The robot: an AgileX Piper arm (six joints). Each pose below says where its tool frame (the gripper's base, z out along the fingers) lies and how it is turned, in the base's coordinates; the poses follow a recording.
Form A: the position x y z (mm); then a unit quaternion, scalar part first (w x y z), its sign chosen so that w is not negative.
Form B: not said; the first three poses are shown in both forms.
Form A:
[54 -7 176 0.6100 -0.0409 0.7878 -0.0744]
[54 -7 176 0.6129 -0.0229 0.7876 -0.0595]
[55 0 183 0.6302 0.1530 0.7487 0.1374]
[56 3 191 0.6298 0.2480 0.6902 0.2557]
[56 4 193 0.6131 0.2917 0.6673 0.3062]
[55 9 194 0.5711 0.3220 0.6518 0.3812]
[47 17 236 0.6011 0.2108 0.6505 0.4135]
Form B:
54 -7 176; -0.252 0.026 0.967; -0.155 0.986 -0.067; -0.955 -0.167 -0.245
54 -7 176; -0.248 0.037 0.968; -0.109 0.992 -0.066; -0.963 -0.122 -0.242
55 0 183; -0.159 0.056 0.986; 0.402 0.915 0.013; -0.902 0.399 -0.168
56 3 191; -0.084 0.020 0.996; 0.664 0.746 0.041; -0.743 0.665 -0.076
56 4 193; -0.078 0.014 0.997; 0.765 0.642 0.051; -0.640 0.766 -0.061
55 9 194; -0.140 -0.016 0.990; 0.855 0.502 0.129; -0.499 0.865 -0.057
47 17 236; -0.188 -0.223 0.956; 0.771 0.569 0.285; -0.608 0.791 0.065

